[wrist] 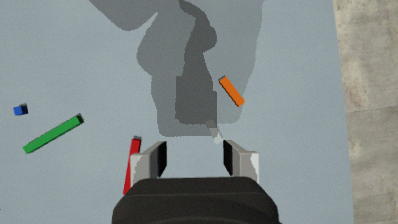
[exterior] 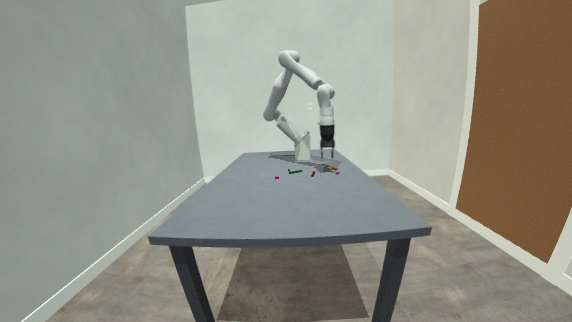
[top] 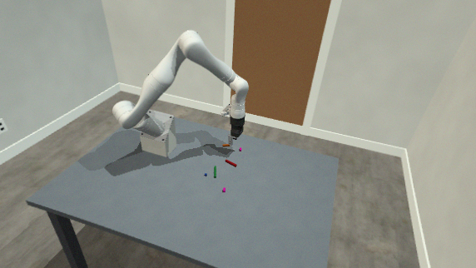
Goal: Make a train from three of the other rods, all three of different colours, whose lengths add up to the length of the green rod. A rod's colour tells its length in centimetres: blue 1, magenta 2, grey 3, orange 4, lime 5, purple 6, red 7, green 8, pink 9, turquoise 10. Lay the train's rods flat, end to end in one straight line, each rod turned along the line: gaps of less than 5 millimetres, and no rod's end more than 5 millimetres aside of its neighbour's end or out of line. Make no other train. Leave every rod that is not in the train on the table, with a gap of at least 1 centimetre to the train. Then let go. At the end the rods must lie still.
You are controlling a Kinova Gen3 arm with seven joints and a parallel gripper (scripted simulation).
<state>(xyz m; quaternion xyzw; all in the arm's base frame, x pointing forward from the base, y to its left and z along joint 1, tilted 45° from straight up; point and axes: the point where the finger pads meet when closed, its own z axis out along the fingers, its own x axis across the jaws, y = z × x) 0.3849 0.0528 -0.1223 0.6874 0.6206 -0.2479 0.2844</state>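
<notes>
The grey rod lies 10 cm below my hand, 3 cm to the left of it and 1 cm behind it. Also, from my hand: orange rod: 10 cm below, 5 cm to the left, 5 cm behind; red rod: 10 cm below, 8 cm to the right, 2 cm ahead; green rod: 18 cm to the right, 10 cm below, 3 cm behind.
</notes>
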